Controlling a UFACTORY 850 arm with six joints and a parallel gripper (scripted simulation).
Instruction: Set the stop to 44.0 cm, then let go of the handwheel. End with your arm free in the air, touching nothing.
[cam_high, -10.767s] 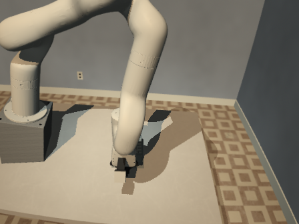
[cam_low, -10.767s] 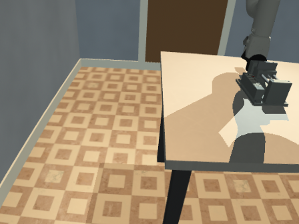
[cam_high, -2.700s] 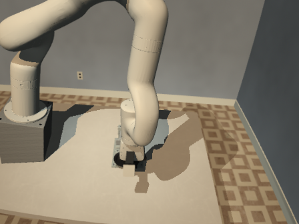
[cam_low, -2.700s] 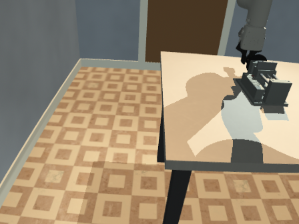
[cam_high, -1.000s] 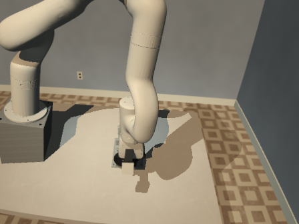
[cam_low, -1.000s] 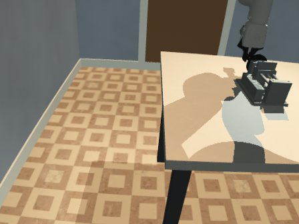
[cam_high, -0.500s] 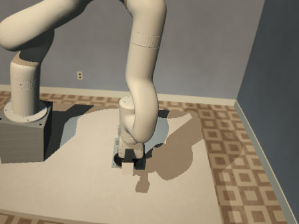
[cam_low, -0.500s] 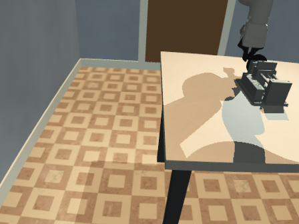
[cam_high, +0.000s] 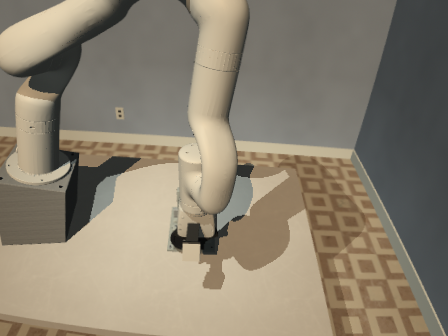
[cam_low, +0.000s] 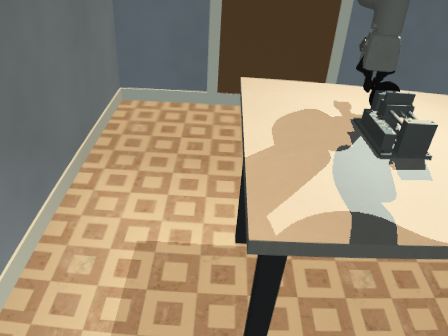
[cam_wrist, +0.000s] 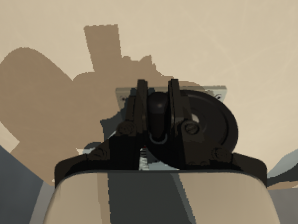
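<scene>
Now: the handwheel handle 10 mm to the left of my hand. The rest, counted from my hand: black handwheel 10 mm behind, 20 mm to the left, 10 mm below.
</scene>
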